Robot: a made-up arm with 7 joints.
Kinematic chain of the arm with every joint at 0, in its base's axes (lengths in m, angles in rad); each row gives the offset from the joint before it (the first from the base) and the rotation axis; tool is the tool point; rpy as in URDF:
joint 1: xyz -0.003 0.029 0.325 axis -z
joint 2: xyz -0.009 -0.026 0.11 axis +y
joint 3: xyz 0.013 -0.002 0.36 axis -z
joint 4: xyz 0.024 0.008 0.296 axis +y
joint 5: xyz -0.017 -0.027 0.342 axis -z
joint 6: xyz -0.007 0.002 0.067 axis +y
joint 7: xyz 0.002 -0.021 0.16 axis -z
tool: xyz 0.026 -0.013 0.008 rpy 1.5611 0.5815 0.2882
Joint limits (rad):
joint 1: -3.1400..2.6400
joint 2: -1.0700..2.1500
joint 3: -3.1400..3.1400
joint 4: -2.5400..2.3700
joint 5: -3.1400..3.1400
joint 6: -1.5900..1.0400
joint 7: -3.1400..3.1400
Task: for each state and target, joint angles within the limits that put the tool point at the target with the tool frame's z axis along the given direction. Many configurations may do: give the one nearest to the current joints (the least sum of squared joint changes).
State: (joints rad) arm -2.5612 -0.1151 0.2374 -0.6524 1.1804 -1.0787 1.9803
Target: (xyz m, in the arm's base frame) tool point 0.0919 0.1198 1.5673 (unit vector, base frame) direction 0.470 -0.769 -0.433
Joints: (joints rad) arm -2.9182 0.2362 -0.3137 -0.5454 1.0004 -0.3527 1.8273
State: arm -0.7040 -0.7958 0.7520 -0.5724 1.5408 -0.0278 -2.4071
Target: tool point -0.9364 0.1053 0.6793 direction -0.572 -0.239 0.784
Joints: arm -0.2718 -0.8883 0.6374 -1.1739 1.1324 -0.4275 -2.4442
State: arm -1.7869 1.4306 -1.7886 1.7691 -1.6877 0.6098 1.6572
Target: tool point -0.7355 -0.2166 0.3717 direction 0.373 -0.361 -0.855
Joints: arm -2.6590 1.5992 -1.4742 1.7283 -1.7525 0.3097 1.5902
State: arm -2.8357 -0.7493 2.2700 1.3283 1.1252 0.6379 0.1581
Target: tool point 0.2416 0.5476 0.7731 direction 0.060 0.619 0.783
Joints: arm -3.1400 -0.2653 1.6616 2.2166 1.7617 0.5187 0.3148
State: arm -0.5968 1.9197 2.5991 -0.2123 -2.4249 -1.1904 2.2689
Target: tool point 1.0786 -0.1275 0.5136 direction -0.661 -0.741 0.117
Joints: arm 0.2190 1.5062 2.1655 -0.5693 -2.5357 -1.4173 1.2977
